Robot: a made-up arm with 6 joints. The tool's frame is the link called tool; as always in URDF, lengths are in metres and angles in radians. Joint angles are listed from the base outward. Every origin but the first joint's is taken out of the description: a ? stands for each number. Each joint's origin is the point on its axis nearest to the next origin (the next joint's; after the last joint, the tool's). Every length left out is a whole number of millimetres.
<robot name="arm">
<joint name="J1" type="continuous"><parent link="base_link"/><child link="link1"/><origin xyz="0 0 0.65" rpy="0 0 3.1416"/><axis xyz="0 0 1"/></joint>
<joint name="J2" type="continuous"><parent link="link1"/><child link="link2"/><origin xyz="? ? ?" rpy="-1.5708 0 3.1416"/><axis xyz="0 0 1"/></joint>
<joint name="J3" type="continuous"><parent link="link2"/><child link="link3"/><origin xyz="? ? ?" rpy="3.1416 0 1.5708"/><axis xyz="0 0 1"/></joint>
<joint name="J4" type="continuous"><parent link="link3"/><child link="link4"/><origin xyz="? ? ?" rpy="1.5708 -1.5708 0"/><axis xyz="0 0 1"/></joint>
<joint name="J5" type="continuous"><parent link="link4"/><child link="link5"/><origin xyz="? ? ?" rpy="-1.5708 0 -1.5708"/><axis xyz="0 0 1"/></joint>
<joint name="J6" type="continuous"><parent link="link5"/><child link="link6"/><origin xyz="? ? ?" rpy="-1.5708 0 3.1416"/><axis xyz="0 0 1"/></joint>
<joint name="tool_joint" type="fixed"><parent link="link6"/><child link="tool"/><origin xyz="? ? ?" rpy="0 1.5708 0"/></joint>
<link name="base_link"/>
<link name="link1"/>
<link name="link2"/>
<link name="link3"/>
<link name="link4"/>
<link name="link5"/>
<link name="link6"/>
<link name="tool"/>
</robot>
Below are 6 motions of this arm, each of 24 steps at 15 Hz.
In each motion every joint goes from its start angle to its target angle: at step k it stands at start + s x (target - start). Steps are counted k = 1, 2, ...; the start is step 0. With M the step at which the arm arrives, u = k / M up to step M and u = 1 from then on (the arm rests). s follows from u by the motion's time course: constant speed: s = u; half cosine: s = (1 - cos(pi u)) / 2; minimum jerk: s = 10 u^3 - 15 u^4 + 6 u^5.
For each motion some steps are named. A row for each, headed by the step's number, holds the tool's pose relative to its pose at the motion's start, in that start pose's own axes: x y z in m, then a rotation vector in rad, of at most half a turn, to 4 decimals.
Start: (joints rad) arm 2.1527 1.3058 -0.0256 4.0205 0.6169 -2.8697
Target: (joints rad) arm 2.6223 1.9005 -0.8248 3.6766 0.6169 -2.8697
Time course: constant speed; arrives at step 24
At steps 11, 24:
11: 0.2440 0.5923 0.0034 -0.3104 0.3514 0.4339
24: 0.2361 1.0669 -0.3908 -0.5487 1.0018 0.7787

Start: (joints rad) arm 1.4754 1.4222 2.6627 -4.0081 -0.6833 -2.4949
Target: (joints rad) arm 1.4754 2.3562 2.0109 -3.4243 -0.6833 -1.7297
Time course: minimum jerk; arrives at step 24
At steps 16, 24:
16: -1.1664 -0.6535 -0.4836 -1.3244 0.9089 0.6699
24: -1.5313 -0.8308 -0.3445 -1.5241 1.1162 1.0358

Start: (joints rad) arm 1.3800 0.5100 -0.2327 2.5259 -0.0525 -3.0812
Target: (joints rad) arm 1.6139 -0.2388 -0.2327 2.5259 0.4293 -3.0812
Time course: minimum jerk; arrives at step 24
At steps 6, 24:
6: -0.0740 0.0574 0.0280 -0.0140 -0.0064 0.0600
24: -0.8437 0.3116 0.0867 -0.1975 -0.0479 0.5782

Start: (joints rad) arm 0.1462 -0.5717 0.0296 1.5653 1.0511 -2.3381
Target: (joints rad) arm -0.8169 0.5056 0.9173 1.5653 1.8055 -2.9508
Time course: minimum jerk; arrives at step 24
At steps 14, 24:
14: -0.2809 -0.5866 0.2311 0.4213 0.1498 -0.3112
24: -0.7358 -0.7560 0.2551 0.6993 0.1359 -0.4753

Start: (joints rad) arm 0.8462 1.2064 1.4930 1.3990 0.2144 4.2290
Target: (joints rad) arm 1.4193 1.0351 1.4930 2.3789 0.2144 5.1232
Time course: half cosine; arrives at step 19
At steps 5, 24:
5: 0.0176 0.1516 -0.0595 -0.2759 0.0445 0.0797
24: -0.1207 0.9137 -0.2698 -1.6726 -0.1645 0.5186

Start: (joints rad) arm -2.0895 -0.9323 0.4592 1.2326 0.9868 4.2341
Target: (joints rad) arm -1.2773 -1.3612 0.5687 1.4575 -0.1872 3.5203
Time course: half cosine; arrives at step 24
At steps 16, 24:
16: -0.6107 0.1585 0.4001 0.6820 -0.9607 -0.1823
24: -0.9178 0.1162 0.4289 0.9792 -1.3412 -0.1803

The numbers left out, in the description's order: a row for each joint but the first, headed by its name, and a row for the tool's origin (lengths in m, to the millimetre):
J2: -0.16 0 0
J3: 0 -0.76 0
J4: -0.2 0.81 0
J5: 0 0 0
J6: 0 0.13 0
tool: 0 0 0

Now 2 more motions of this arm.
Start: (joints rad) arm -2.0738 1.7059 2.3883 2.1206 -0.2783 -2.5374
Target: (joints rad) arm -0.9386 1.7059 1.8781 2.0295 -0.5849 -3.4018
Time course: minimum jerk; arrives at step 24
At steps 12, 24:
12: -0.3757 0.7317 -0.3744 0.7570 0.4054 0.0643
24: -1.1004 1.3874 -0.3041 1.3435 0.9105 0.0148

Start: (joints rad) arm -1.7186 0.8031 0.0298 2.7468 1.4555 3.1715
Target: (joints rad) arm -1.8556 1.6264 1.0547 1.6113 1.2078 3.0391
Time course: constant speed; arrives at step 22
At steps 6, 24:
6: -0.0301 -0.0095 0.1763 0.0802 -0.1324 0.3307
24: -0.0239 -0.1620 0.5265 0.2953 -0.3887 1.2339

